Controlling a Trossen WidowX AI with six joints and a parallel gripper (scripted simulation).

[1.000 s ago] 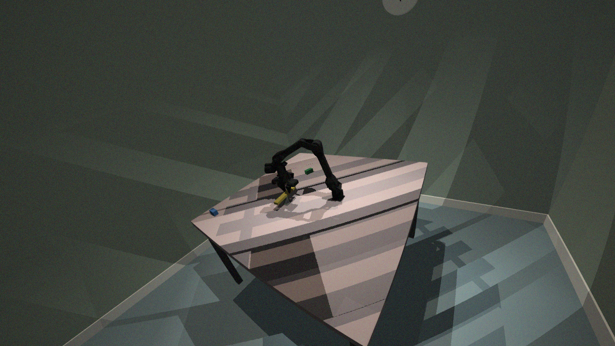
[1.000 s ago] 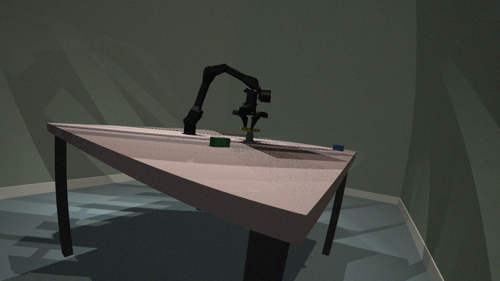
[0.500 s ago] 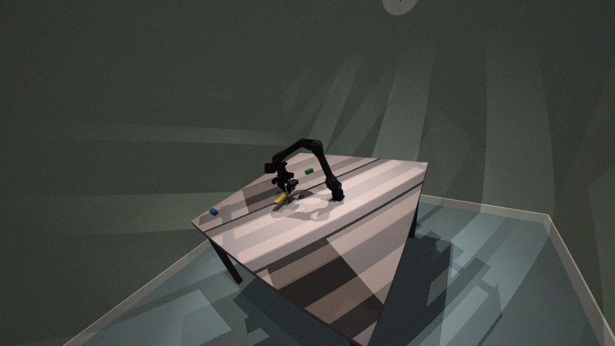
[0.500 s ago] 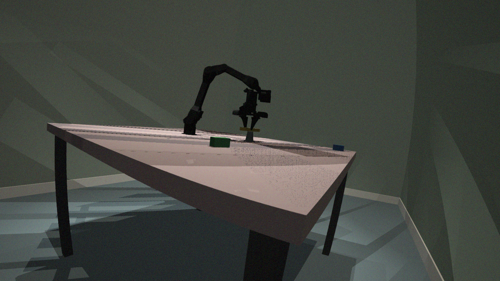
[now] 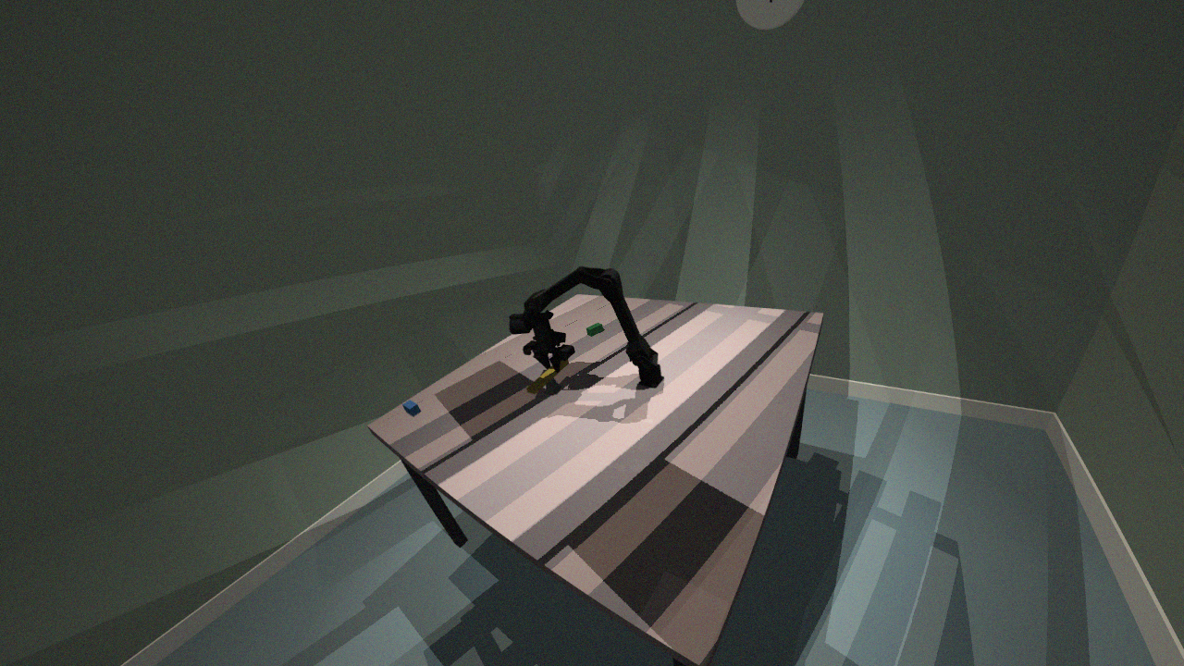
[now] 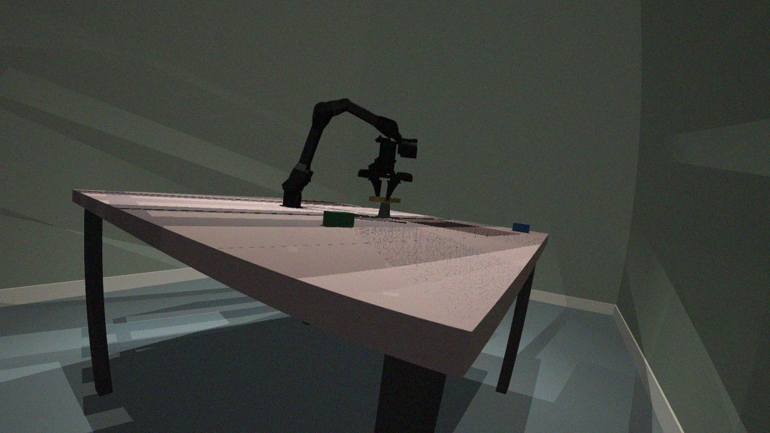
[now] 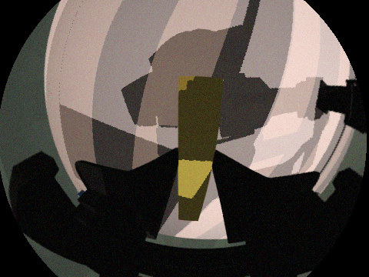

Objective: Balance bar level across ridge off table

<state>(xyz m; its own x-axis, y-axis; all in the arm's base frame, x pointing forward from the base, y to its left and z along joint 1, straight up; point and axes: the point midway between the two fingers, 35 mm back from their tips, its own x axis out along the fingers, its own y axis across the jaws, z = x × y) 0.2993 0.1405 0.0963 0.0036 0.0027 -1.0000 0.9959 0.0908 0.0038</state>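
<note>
The bar is 3 cm to the left of my gripper tip. The rest, counted from my gripper tip: blue block: 44 cm ahead, 36 cm to the left, 5 cm below; green block: 39 cm to the right, 12 cm ahead, 5 cm below.
</note>
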